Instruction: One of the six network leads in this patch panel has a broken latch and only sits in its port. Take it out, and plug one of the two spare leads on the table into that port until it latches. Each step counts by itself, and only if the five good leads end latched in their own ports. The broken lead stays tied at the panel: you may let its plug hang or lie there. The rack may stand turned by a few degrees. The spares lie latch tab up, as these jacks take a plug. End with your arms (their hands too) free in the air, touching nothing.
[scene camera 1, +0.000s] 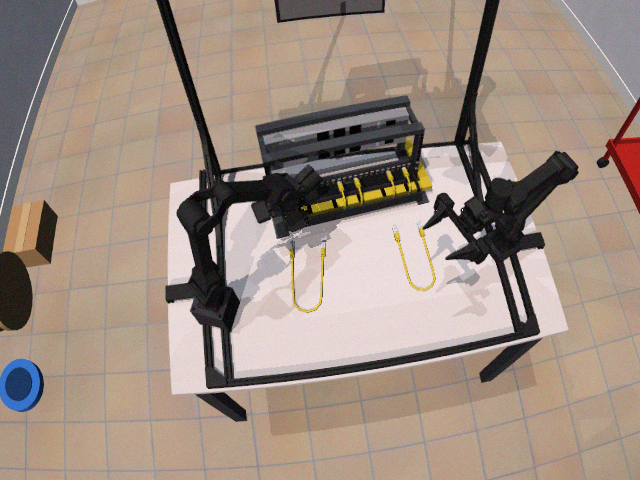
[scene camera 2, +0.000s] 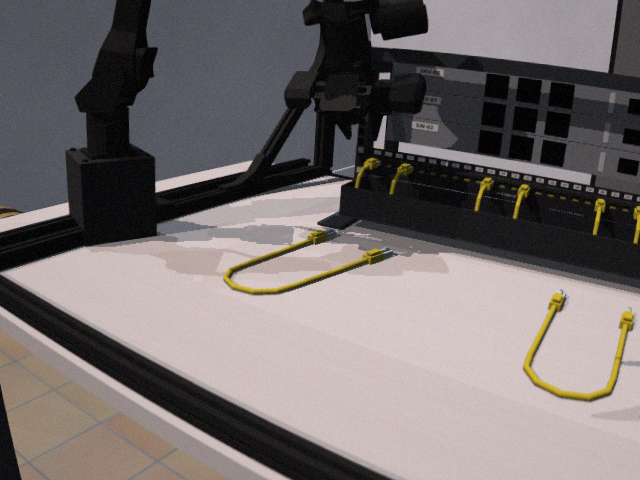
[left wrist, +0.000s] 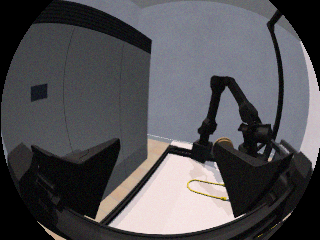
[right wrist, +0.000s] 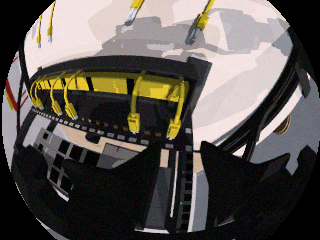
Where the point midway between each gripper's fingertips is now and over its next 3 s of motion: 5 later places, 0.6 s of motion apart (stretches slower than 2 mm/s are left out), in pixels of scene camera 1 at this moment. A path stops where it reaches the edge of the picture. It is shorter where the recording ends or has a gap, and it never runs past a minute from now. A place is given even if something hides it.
My left gripper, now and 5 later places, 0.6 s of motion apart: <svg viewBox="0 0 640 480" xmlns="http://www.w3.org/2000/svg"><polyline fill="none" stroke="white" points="434,243 430,236 427,228 424,220 422,213 418,203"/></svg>
My right gripper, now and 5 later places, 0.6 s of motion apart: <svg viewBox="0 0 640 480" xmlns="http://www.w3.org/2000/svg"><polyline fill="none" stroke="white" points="284,202 290,218 294,213 300,196 302,194 301,197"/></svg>
